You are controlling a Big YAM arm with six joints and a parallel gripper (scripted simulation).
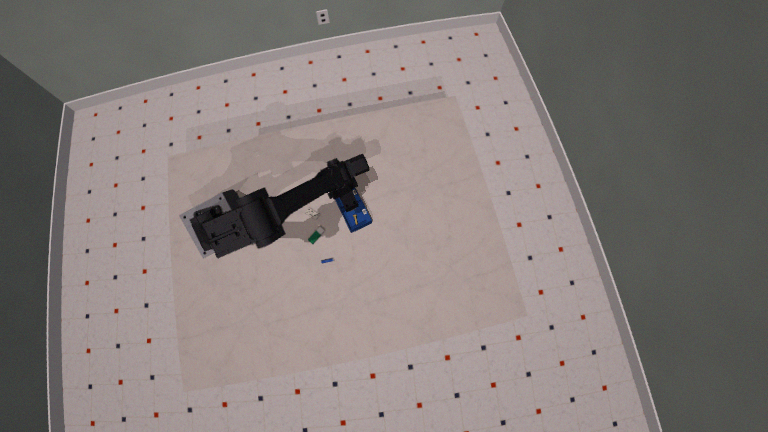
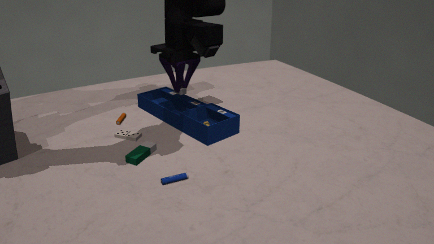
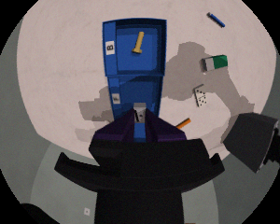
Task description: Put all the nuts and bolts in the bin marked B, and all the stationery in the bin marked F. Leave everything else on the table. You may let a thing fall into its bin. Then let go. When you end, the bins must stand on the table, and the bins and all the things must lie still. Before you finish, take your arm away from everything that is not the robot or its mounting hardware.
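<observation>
My hand is right at the grey metal piece. Round my hand: brass bolt: 1 cm ahead, 9 cm to the right, 6 cm below; orange cylinder: 11 cm behind, 7 cm to the left, 7 cm below; blue three-part bin: 1 cm ahead, 5 cm below.
</observation>
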